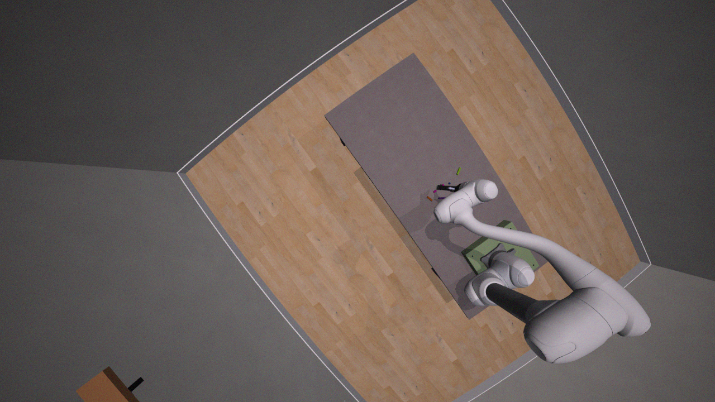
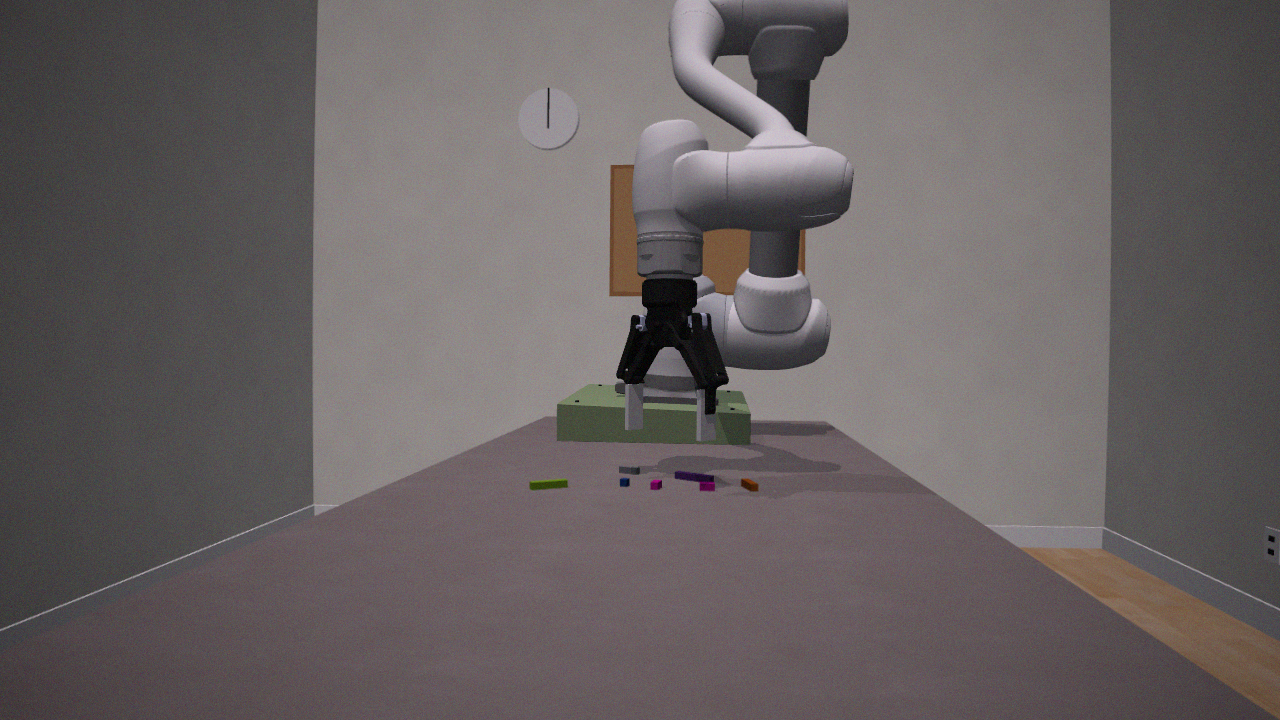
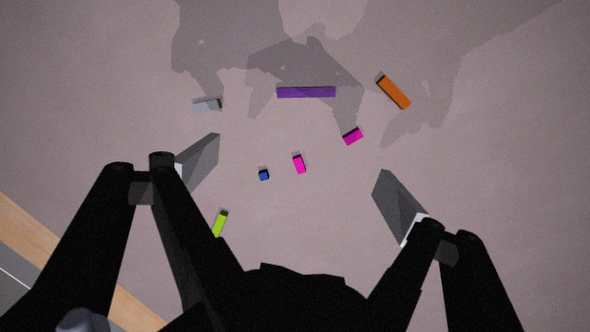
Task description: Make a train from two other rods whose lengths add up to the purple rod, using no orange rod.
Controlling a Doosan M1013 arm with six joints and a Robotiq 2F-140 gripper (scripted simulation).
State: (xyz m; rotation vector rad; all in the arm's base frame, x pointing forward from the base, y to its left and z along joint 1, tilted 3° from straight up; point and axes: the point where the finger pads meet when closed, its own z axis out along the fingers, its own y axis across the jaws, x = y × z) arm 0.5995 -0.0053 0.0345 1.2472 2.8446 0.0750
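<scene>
My hand is 1 cm short of the blue rod, 6 cm to the left of it and 7 cm above it. The rest, counted from my hand: orange rod 1 cm ahead, 11 cm to the left, 7 cm below; then purple rod 4 cm behind, 4 cm to the left, 7 cm below; then grey rod 9 cm behind, 6 cm to the right, 7 cm below.
</scene>
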